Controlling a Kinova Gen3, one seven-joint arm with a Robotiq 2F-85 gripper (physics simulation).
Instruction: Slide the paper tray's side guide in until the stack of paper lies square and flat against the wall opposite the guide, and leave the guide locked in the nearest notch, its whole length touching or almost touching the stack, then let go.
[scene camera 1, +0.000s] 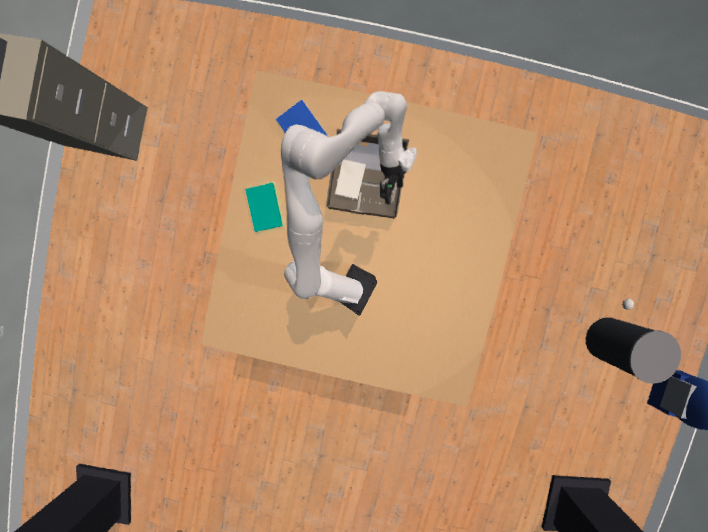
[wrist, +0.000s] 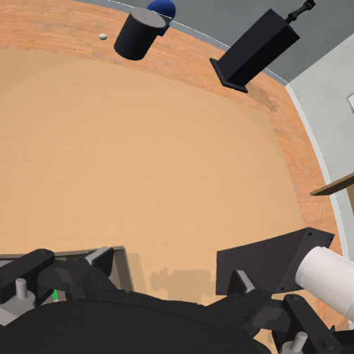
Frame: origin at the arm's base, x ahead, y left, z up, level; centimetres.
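Seen in the pictures: gripper, fingertip midpoint: (scene camera 1: 394, 195); arm's base, origin of the base link: (scene camera 1: 352, 291).
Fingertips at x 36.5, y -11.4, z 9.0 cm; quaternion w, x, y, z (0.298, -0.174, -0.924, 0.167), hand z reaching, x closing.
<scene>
Offsets run from my fingertips to a thing's middle. "spot": to the spot under its first point.
The dark paper tray {spot: dz -26.1, dx -4.5, dy +9.2 cm} (scene camera 1: 366, 213) (wrist: 121, 270) lies near the table's far side; in the wrist view its corner shows at the lower left. A white stack of paper {dz -28.0, dx +9.7, dy +17.7 cm} (scene camera 1: 350, 179) lies in the tray's left part, looking slightly turned. Thin pale strips {spot: dz -27.1, dx +1.2, dy +13.7 cm} (scene camera 1: 359, 200) show beside the stack's lower right; they look like part of the side guide, too small to tell its notch or any gap. My gripper (scene camera 1: 388, 197) (wrist: 170, 273) is open and empty, over the tray's right part in the scene view. The arm hides part of the tray's right and far sides.
A teal rectangle {spot: dz -29.2, dx -5.9, dy +55.7 cm} (scene camera 1: 263, 207) and a blue one {dz -30.6, dx +31.1, dy +41.7 cm} (scene camera 1: 301, 118), partly behind the arm, lie left of the tray. The robot's black base (scene camera 1: 368, 280) (wrist: 255, 265) stands nearer the table's middle. A cabinet (scene camera 1: 85, 102) and a black cylinder (scene camera 1: 615, 343) (wrist: 135, 40) stand off the table.
</scene>
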